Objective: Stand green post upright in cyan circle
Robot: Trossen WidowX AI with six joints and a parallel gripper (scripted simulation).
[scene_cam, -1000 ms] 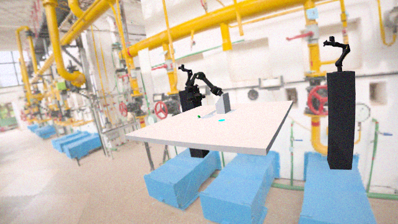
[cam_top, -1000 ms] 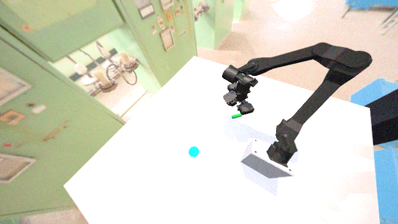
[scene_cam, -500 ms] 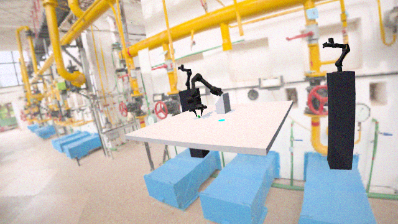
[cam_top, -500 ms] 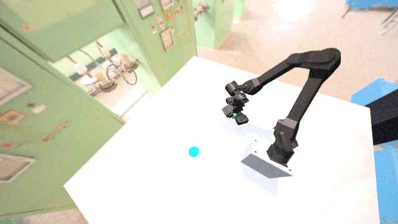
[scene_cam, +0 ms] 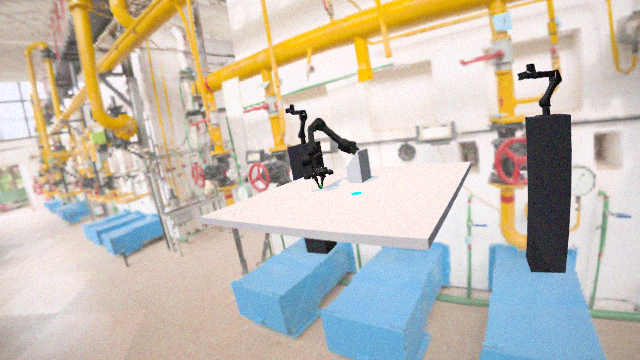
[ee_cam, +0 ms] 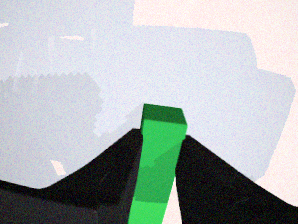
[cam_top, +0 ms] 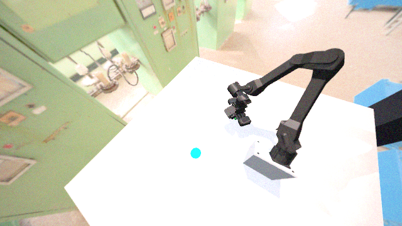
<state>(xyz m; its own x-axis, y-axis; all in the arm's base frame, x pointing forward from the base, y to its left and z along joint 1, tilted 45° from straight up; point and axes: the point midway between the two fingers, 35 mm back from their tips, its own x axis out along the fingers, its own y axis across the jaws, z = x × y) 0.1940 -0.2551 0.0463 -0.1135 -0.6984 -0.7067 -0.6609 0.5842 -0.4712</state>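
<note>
My gripper tip is now 300 mm to the right of the cyan circle, 140 mm short of it and 10 mm above it. The rest, counted from my gripper tip: green post: 20 mm behind, 10 mm to the right.
</note>
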